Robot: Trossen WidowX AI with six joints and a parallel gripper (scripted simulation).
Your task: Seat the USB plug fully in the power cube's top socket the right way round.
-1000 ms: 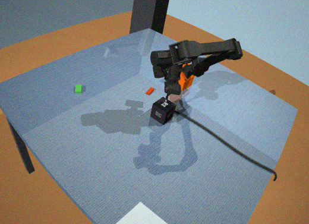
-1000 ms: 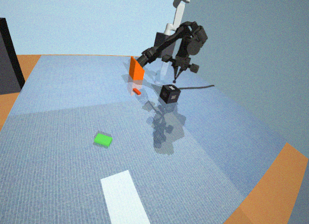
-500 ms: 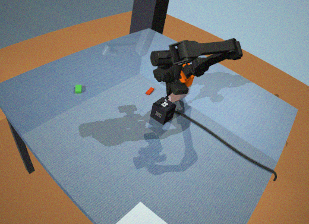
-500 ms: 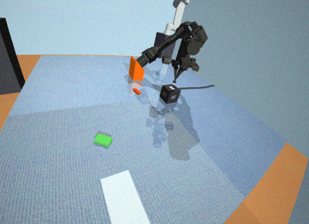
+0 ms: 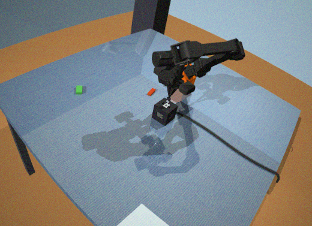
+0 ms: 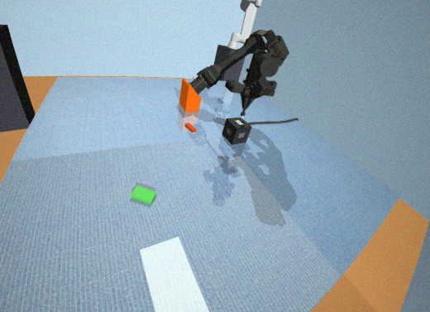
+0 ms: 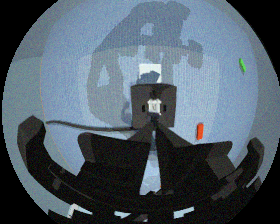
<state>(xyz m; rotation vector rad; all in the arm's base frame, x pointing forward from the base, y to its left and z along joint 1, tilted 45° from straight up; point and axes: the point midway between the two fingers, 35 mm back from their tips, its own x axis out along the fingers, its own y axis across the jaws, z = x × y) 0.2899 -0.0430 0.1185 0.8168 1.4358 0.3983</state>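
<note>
Now: gripper tip 20 mm above the USB plug. Round my gripper tip: green block: 130 mm ahead, 420 mm to the right, 130 mm below; red-orange block: 120 mm behind, 150 mm to the right, 130 mm below.
</note>
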